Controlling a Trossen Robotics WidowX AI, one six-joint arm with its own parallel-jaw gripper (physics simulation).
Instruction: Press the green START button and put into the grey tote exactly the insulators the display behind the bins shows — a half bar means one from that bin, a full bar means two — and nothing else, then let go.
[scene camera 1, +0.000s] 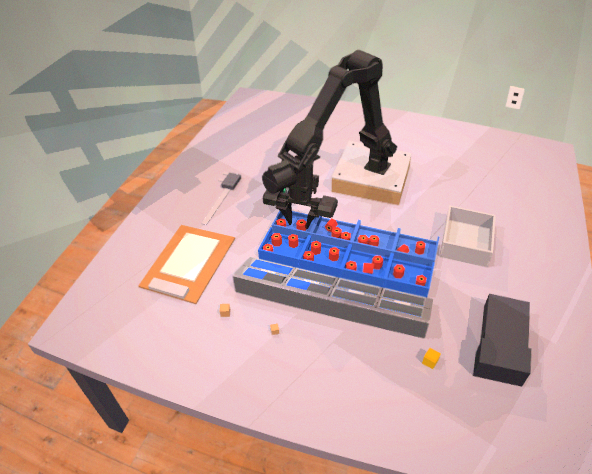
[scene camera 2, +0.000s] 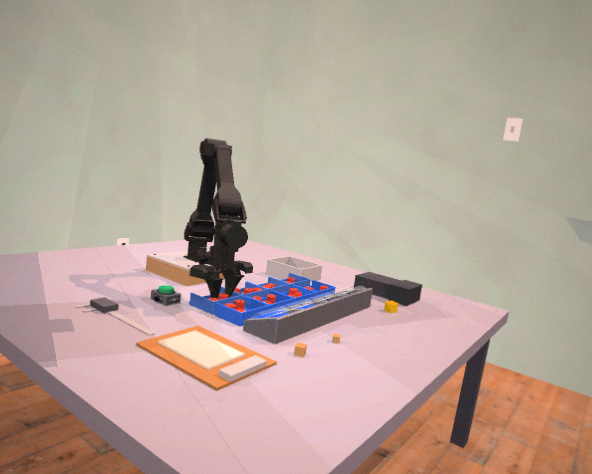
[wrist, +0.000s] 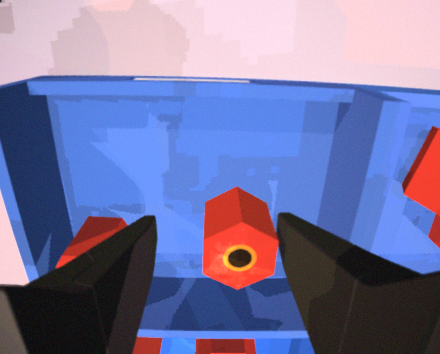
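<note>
My gripper (scene camera 1: 299, 223) (scene camera 2: 223, 294) (wrist: 217, 225) is half open, pointing down into the back-left compartment of the blue bins (scene camera 1: 330, 267) (scene camera 2: 230, 316) (wrist: 200, 91). A red insulator (wrist: 239, 240) stands between the fingers, nearer the right one, not gripped. Another red insulator (scene camera 1: 281, 222) (wrist: 92, 237) is partly behind the left finger in the wrist view. The display (scene camera 1: 330, 305) (scene camera 2: 320, 320) shows a full blue back bar and half front bar at far left; the second column's front bar is half blue. The grey tote (scene camera 1: 467, 254) (scene camera 2: 285, 270) looks empty in scene view 1. The green button (scene camera 2: 166, 289) stands left of the bins.
A black block (scene camera 1: 505, 330) (scene camera 2: 387, 287) and yellow cube (scene camera 1: 431, 358) (scene camera 2: 391, 306) are at the right. Two small orange cubes (scene camera 1: 225, 310) (scene camera 1: 274, 329) lie before the display. An orange clipboard (scene camera 1: 220, 250) (scene camera 2: 205, 377) and dark plug (scene camera 1: 231, 180) (scene camera 2: 104, 304) lie left.
</note>
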